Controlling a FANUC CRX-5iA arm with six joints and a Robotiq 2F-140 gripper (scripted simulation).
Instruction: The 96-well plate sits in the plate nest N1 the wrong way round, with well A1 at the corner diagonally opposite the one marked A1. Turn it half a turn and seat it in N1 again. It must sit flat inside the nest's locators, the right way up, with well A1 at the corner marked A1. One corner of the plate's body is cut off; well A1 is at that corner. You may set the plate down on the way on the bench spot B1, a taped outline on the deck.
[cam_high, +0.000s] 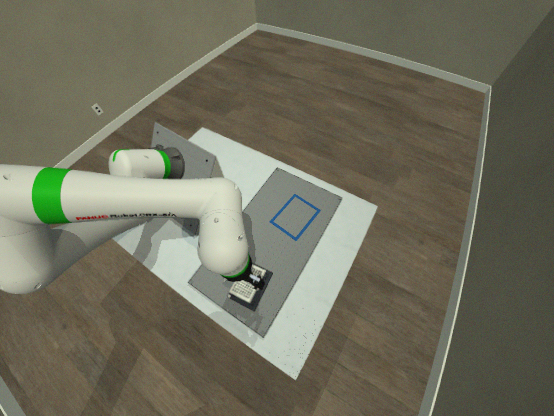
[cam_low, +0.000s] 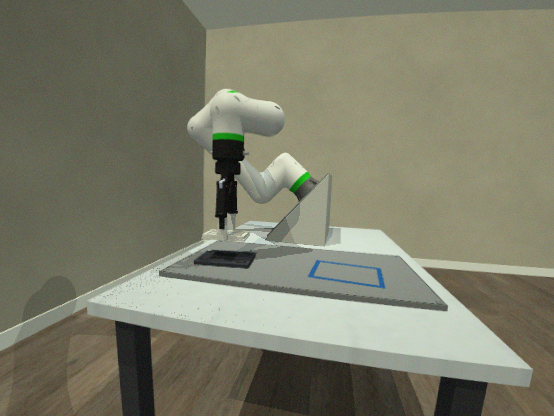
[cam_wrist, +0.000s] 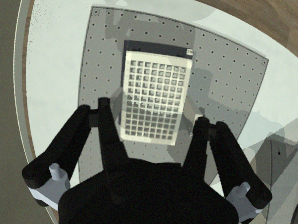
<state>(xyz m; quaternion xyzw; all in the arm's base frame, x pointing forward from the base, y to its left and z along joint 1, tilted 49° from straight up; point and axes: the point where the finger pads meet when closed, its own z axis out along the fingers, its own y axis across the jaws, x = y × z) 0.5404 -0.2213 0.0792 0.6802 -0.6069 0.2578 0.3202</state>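
My hand is 100 mm above the dark plate nest N1. The rest, counted from my hand: white A1 corner mark 90 mm below, 80 mm to the right, 40 mm behind; then white 96-well plate 20 mm below.
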